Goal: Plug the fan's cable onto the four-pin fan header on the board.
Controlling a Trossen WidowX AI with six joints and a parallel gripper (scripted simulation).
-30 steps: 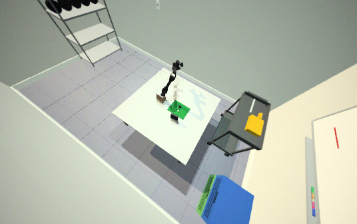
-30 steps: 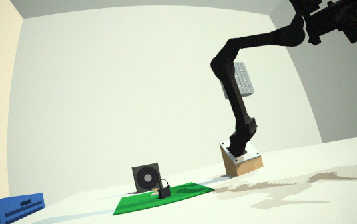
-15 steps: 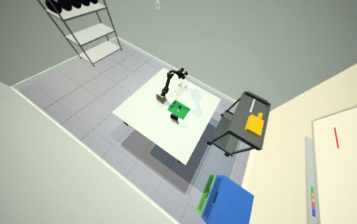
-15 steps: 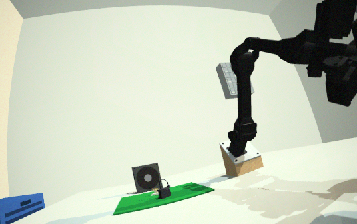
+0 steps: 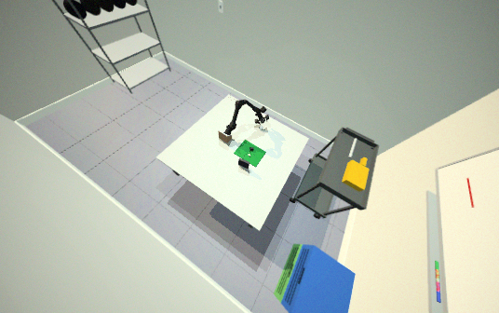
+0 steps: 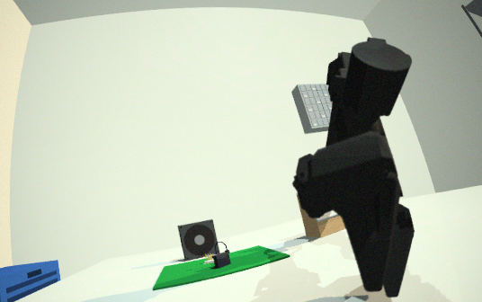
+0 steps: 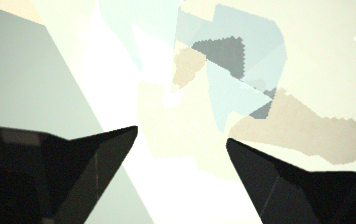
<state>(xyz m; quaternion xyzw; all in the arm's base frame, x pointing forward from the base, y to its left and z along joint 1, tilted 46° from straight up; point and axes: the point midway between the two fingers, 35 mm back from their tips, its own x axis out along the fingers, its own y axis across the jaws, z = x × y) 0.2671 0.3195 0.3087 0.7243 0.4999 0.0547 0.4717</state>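
Now: gripper tip 50 mm short of the dark fan plug, 430 mm to the left of it and 10 mm above it. Also, from my gripper tip: black square fan: 70 mm ahead, 660 mm to the right, 30 mm above; then green board: 50 mm ahead, 480 mm to the right, 40 mm below; then four-pin fan header: 70 mm ahead, 510 mm to the right, 30 mm below.
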